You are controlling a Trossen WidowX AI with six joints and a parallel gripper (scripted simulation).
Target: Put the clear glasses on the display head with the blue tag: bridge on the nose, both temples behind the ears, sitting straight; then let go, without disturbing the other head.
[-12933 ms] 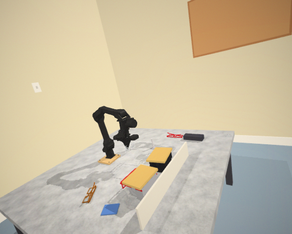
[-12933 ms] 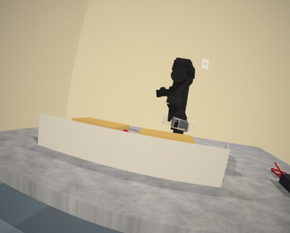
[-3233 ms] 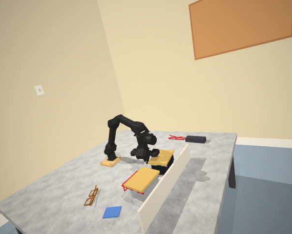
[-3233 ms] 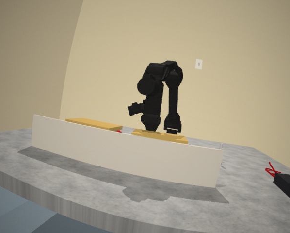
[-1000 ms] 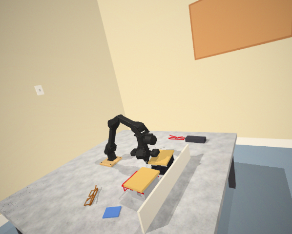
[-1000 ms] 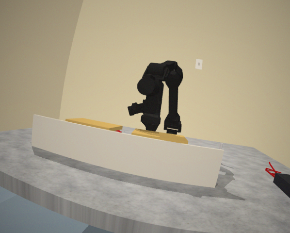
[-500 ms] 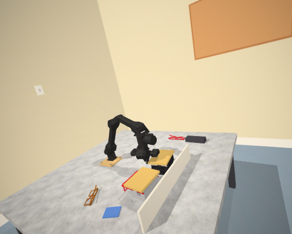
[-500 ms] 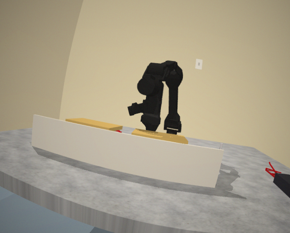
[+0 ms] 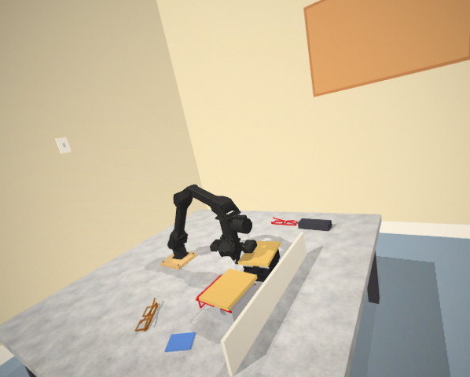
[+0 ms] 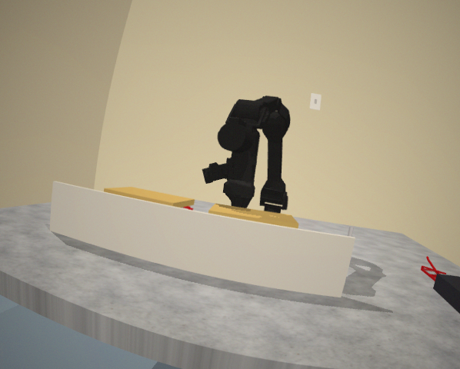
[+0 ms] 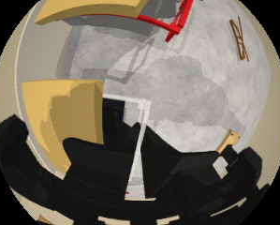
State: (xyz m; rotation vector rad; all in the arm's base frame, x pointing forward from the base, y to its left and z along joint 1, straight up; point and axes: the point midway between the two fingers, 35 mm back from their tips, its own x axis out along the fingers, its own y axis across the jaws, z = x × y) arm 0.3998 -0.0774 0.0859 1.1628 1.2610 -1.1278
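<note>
Right now the black head is 6 cm ahead of my gripper tip, 4 cm to the left of it and 1 cm below it. From my gripper tip the other things lie so: long white board (19 cm ahead, 7 cm to the right, 1 cm below); then flat blue tag (34 cm to the right, 6 cm below, 3 cm behind); then pale head (18 cm to the right, 5 cm ahead, 1 cm below).
</note>
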